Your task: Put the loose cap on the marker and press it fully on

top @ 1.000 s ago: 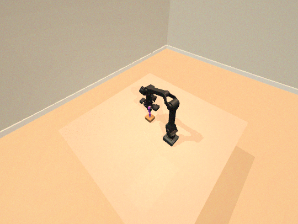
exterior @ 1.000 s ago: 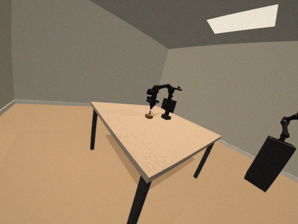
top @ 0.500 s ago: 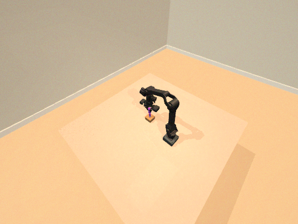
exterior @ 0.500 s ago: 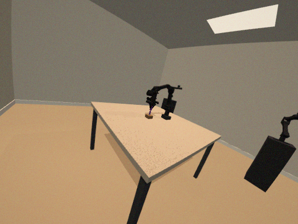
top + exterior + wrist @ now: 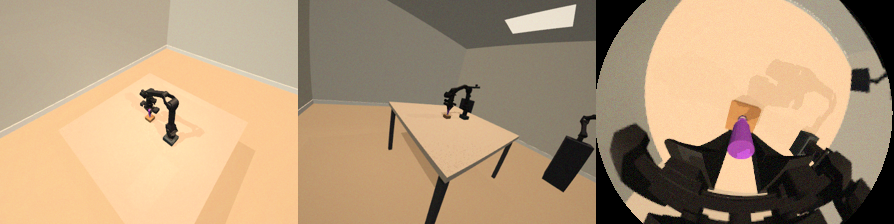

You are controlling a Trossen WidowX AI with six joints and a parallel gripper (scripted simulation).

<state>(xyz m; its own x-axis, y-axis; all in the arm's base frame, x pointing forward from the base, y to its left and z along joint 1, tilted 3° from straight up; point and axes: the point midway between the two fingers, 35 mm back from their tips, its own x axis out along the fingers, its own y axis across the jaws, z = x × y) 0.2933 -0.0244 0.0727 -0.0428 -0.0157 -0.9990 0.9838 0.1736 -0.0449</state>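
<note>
Now: the purple marker 2 cm below my gripper tip. From my gripper tip the other things lie so: holder block: 8 cm below; then purple cap: 1 cm above.
</note>
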